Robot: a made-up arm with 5 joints.
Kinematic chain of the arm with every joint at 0, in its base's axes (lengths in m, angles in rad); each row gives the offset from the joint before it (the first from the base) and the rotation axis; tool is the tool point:
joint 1: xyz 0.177 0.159 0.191 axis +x
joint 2: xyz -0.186 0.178 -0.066 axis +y
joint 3: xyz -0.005 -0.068 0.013 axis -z
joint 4: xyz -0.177 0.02 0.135 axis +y
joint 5: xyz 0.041 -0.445 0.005 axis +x
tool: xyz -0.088 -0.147 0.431
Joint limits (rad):
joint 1: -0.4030..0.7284
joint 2: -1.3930..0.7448
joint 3: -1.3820..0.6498
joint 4: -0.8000..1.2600
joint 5: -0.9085..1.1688
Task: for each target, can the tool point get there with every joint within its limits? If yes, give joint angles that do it. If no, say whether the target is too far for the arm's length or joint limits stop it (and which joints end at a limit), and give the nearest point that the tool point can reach.
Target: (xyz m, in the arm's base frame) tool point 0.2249 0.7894 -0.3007
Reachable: no: joint limits stop it (at a limit: joint 1, joint 2, joint 3, joint 4) | nearest point 0.4364 0.4006 0.0513 | short by 0.566 m
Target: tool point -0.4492 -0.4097 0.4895
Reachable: yes | joints 0.0723 -0.2335 0.2985 0.2903 0.3865
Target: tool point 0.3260 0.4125 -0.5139
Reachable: no: joint limits stop it (at a limit: joint 1, joint 2, joint 4, joint 5) | nearest point 0.6631 0.2308 -0.4068 | short by 0.398 m
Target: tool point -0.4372 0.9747 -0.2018
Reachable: no: joint limits stop it (at a limit: joint 1, joint 2, joint 3, joint 4) | nearest point -0.5421 0.6910 -0.1528 | short by 0.306 m
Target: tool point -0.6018 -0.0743 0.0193
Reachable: yes | joints 0.2756 -1.1846 -0.3688 -0.3574 -0.6877
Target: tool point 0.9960 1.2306 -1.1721
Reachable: no: too far | nearest point 0.6851 0.2863 -0.3844 | short by 1.268 m
